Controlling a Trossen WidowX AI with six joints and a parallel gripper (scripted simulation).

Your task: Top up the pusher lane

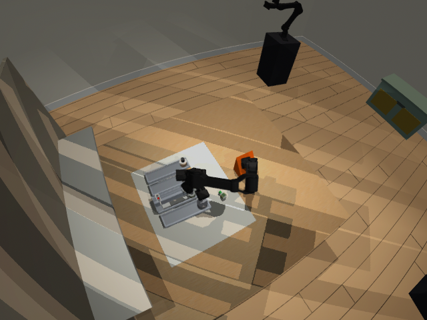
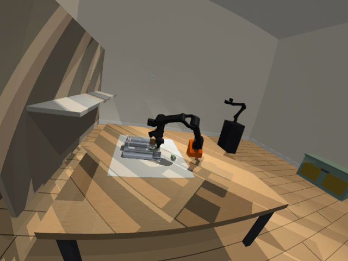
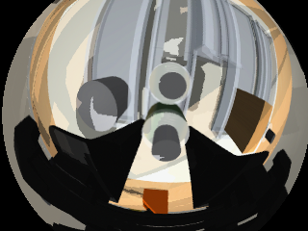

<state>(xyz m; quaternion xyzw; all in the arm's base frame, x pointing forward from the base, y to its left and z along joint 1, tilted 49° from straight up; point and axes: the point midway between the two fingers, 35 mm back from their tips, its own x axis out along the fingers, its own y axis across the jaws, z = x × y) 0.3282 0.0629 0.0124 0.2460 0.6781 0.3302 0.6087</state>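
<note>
Right now the brown box is 30 mm ahead of my gripper tip, 130 mm to the right of it and 20 mm below it. Also, from my gripper tip: grey lane rack (140 mm ahead, 10 mm to the right, 40 mm below).
</note>
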